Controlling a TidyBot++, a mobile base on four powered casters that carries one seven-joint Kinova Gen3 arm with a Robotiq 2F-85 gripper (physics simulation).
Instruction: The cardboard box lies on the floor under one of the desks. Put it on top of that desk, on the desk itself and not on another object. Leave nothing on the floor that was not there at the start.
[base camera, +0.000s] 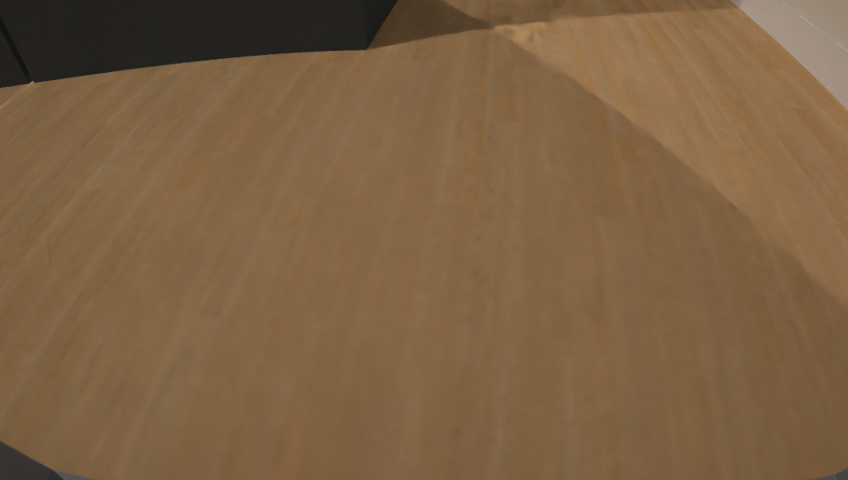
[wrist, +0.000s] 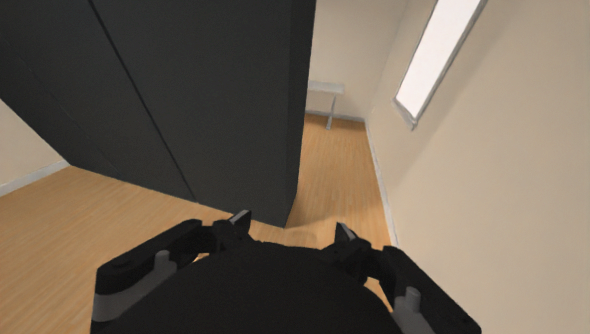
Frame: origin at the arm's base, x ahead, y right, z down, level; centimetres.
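Where they show: gripper, fingertip midpoint: (wrist: 292, 226).
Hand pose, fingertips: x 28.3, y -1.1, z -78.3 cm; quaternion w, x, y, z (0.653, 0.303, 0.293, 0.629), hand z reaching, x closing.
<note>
After its pixels a point has its place.
My gripper (wrist: 292, 226) {x 28.3, y -1.1, z -78.3 cm} is open, its two fingers wide apart with no object between them, in the lower part of the wrist view. Far back, past the right edge of a dark partition, part of a light grey table or desk (wrist: 326, 87) {x 338.6, y 14.7, z -32.3 cm} shows with one thin leg standing on the floor; the rest of it is hidden behind the partition. The cardboard box does not show in either view.
A tall dark partition or cabinet (wrist: 220, 100) {x 95.9, y -49.0, z -67.6 cm} (base camera: 190, 29) {x 95.9, y -48.8, z 32.4 cm} stands ahead and to the left. A cream wall (wrist: 500, 175) {x 81.2, y 82.8, z -54.4 cm} with a window (wrist: 437, 55) {x 194.3, y 95.3, z -92.9 cm} runs along the right. A strip of wooden floor (wrist: 340, 170) {x 189.1, y 45.7, z 39.7 cm} (base camera: 416, 237) {x 44.9, y -2.4, z 39.7 cm} leads between them toward the back wall.
</note>
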